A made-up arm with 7 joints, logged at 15 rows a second.
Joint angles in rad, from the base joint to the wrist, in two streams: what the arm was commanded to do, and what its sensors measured. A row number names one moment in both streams.
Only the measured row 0 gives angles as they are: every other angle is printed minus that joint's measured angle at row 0.
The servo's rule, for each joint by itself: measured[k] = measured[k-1] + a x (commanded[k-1-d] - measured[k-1]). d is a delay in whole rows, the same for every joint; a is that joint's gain. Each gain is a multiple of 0.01, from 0.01 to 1. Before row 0 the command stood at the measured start. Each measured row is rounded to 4 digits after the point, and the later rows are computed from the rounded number. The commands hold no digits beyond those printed.
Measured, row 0: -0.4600 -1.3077 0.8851 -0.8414 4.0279 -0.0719 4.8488
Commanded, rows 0 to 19: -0.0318 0.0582 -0.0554 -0.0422 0.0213 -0.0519 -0.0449; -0.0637 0.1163 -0.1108 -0.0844 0.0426 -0.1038 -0.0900; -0.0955 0.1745 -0.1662 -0.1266 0.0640 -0.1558 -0.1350; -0.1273 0.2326 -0.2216 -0.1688 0.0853 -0.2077 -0.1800; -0.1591 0.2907 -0.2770 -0.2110 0.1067 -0.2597 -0.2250; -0.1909 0.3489 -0.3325 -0.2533 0.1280 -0.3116 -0.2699; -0.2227 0.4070 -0.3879 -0.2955 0.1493 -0.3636 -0.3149; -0.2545 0.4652 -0.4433 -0.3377 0.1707 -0.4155 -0.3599; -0.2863 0.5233 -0.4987 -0.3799 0.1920 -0.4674 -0.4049; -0.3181 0.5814 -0.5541 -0.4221 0.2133 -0.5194 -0.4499; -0.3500 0.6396 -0.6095 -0.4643 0.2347 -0.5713 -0.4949; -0.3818 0.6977 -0.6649 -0.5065 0.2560 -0.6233 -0.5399; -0.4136 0.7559 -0.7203 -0.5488 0.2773 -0.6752 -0.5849; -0.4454 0.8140 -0.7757 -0.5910 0.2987 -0.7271 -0.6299; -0.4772 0.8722 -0.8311 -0.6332 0.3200 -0.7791 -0.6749; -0.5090 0.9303 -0.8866 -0.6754 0.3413 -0.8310 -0.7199; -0.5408 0.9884 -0.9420 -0.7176 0.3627 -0.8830 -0.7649; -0.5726 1.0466 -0.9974 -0.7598 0.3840 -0.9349 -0.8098; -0.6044 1.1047 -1.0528 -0.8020 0.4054 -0.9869 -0.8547; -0.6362 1.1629 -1.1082 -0.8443 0.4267 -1.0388 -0.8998
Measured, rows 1 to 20: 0.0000 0.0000 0.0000 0.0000 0.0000 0.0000 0.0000; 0.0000 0.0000 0.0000 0.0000 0.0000 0.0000 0.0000; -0.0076 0.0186 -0.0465 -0.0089 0.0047 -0.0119 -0.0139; -0.0211 0.0499 -0.1005 -0.0248 0.0130 -0.0330 -0.0375; -0.0390 0.0898 -0.1557 -0.0462 0.0242 -0.0612 -0.0677; -0.0602 0.1355 -0.2111 -0.0719 0.0376 -0.0949 -0.1025; -0.0839 0.1852 -0.2665 -0.1011 0.0528 -0.1328 -0.1405; -0.1096 0.2376 -0.3219 -0.1331 0.0693 -0.1739 -0.1806; -0.1367 0.2918 -0.3773 -0.1672 0.0869 -0.2175 -0.2222; -0.1650 0.3473 -0.4327 -0.2030 0.1053 -0.2630 -0.2649; -0.1941 0.4036 -0.4881 -0.2401 0.1244 -0.3100 -0.3083; -0.2239 0.4605 -0.5435 -0.2783 0.1440 -0.3582 -0.3522; -0.2542 0.5178 -0.5989 -0.3174 0.1640 -0.4072 -0.3964; -0.2848 0.5754 -0.6543 -0.3571 0.1842 -0.4569 -0.4409; -0.3157 0.6332 -0.7097 -0.3974 0.2047 -0.5071 -0.4855; -0.3468 0.6911 -0.7651 -0.4381 0.2254 -0.5577 -0.5303; -0.3781 0.7491 -0.8205 -0.4791 0.2462 -0.6086 -0.5751; -0.4095 0.8071 -0.8760 -0.5203 0.2671 -0.6598 -0.6200; -0.4410 0.8651 -0.9314 -0.5617 0.2881 -0.7111 -0.6649; -0.4726 0.9232 -0.9868 -0.6033 0.3092 -0.7626 -0.7098
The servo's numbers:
d 2
a 0.24 0.32 0.84 0.21 0.22 0.23 0.31

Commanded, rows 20 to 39: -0.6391 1.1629 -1.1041 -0.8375 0.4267 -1.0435 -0.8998; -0.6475 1.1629 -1.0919 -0.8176 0.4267 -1.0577 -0.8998; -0.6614 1.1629 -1.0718 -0.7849 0.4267 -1.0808 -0.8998; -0.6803 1.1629 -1.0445 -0.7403 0.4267 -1.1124 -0.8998; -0.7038 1.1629 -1.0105 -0.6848 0.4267 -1.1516 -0.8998; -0.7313 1.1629 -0.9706 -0.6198 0.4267 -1.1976 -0.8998; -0.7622 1.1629 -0.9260 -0.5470 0.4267 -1.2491 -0.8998; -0.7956 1.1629 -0.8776 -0.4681 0.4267 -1.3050 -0.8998; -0.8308 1.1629 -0.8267 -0.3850 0.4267 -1.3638 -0.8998; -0.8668 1.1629 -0.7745 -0.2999 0.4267 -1.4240 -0.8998; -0.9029 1.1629 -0.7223 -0.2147 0.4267 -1.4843 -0.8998; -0.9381 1.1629 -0.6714 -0.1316 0.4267 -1.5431 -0.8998; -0.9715 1.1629 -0.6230 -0.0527 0.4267 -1.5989 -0.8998; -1.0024 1.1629 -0.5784 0.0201 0.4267 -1.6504 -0.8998; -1.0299 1.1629 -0.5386 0.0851 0.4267 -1.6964 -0.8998; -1.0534 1.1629 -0.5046 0.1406 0.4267 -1.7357 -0.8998; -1.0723 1.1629 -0.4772 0.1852 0.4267 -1.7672 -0.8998; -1.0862 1.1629 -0.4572 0.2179 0.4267 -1.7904 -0.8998; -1.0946 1.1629 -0.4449 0.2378 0.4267 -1.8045 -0.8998; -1.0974 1.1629 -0.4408 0.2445 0.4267 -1.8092 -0.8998
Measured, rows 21 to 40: -0.5042 0.9813 -1.0422 -0.6450 0.3304 -0.8142 -0.7547; -0.5359 1.0394 -1.0976 -0.6869 0.3516 -0.8659 -0.7997; -0.5607 1.0789 -1.1031 -0.7185 0.3681 -0.9067 -0.8307; -0.5815 1.1058 -1.0937 -0.7393 0.3810 -0.9414 -0.8521; -0.6007 1.1241 -1.0753 -0.7489 0.3911 -0.9735 -0.8669; -0.6198 1.1365 -1.0494 -0.7471 0.3989 -1.0054 -0.8771; -0.6400 1.1449 -1.0167 -0.7340 0.4050 -1.0390 -0.8841; -0.6619 1.1507 -0.9780 -0.7100 0.4098 -1.0755 -0.8890; -0.6860 1.1546 -0.9343 -0.6758 0.4135 -1.1154 -0.8923; -0.7123 1.1573 -0.8867 -0.6322 0.4164 -1.1590 -0.8946; -0.7407 1.1591 -0.8363 -0.5803 0.4187 -1.2061 -0.8962; -0.7710 1.1603 -0.7844 -0.5214 0.4205 -1.2562 -0.8973; -0.8027 1.1611 -0.7322 -0.4570 0.4219 -1.3087 -0.8981; -0.8352 1.1617 -0.6811 -0.3887 0.4230 -1.3626 -0.8986; -0.8679 1.1621 -0.6323 -0.3181 0.4238 -1.4169 -0.8990; -0.9002 1.1624 -0.5870 -0.2471 0.4244 -1.4706 -0.8992; -0.9313 1.1626 -0.5463 -0.1773 0.4249 -1.5225 -0.8994; -0.9606 1.1627 -0.5113 -0.1105 0.4253 -1.5715 -0.8995; -0.9874 1.1628 -0.4827 -0.0484 0.4256 -1.6165 -0.8996; -1.0111 1.1628 -0.4613 0.0075 0.4258 -1.6565 -0.8997
